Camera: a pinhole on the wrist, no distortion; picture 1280 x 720 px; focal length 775.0 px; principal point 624.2 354.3 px. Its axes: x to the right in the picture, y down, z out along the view. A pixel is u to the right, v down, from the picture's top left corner.
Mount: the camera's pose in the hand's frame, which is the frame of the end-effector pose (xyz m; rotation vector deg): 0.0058 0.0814 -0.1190 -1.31 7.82 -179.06
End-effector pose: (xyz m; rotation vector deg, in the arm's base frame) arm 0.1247 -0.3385 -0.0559 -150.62 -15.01 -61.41
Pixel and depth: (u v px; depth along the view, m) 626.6 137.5 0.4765
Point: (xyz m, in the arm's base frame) 0.4186 -0.3786 -0.3331
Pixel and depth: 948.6 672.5 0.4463
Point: 0.1679 -0.1106 -0.3618
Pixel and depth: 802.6 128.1 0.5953
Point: 0.4121 -0.3718 -0.5176
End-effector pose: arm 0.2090 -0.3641 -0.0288 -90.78 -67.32 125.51
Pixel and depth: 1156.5 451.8 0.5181
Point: -0.0050 -0.7270 0.2830
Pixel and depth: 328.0 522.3 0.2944
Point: 0.0117 -0.3706 -0.0939
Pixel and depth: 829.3 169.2 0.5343
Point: -0.0633 -0.7501 0.0011
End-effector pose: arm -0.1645 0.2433 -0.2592 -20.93 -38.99 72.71
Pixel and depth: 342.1 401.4 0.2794
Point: -0.2813 0.3440 -0.1370
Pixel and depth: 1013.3 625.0 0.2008
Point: -0.2213 0.1458 -0.2214
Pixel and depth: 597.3 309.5 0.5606
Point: -0.4952 0.2432 0.0430
